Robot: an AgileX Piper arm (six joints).
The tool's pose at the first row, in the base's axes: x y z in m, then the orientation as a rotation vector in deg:
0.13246 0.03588 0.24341 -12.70 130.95 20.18
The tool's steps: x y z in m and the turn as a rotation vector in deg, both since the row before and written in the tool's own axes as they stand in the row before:
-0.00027 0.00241 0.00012 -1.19 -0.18 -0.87
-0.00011 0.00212 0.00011 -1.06 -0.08 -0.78
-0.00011 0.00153 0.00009 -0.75 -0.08 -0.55
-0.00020 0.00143 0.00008 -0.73 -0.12 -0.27
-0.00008 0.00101 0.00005 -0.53 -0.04 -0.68
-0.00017 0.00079 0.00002 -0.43 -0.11 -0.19
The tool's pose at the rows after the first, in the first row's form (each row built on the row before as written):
0.13208 0.03821 0.24397 -14.25 130.45 21.10
0.13161 0.04024 0.24437 -15.65 130.07 21.91
0.13126 0.04170 0.24468 -16.63 129.77 22.49
0.13097 0.04307 0.24505 -17.28 129.49 23.19
0.13071 0.04403 0.24527 -18.30 129.21 23.44
0.13055 0.04478 0.24553 -18.70 129.00 23.84

